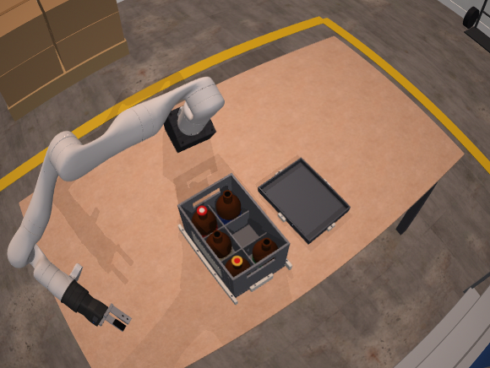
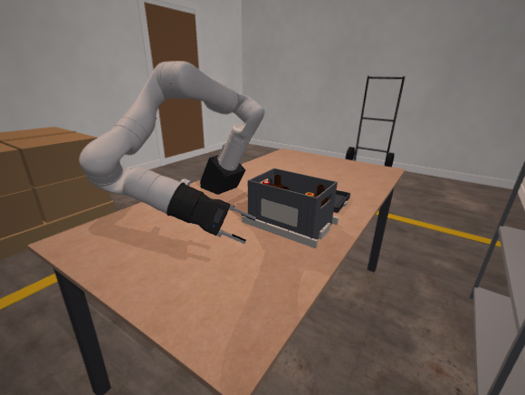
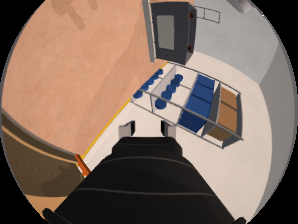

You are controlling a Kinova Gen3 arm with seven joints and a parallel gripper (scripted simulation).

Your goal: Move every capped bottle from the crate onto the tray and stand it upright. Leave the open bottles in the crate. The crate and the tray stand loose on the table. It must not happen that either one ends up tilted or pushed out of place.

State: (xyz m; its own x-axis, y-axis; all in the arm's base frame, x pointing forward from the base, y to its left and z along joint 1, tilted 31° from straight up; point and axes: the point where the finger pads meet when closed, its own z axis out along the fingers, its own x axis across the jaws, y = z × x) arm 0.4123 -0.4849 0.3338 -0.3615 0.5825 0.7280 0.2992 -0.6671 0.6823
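Now: the dark grey crate 110 mm behind my hand, 410 mm to the left of it and 120 mm below it. The rest, counted from my hand: dark tray: 130 mm behind, 690 mm to the left, 190 mm below; bottle: 200 mm behind, 360 mm to the left, 120 mm below.
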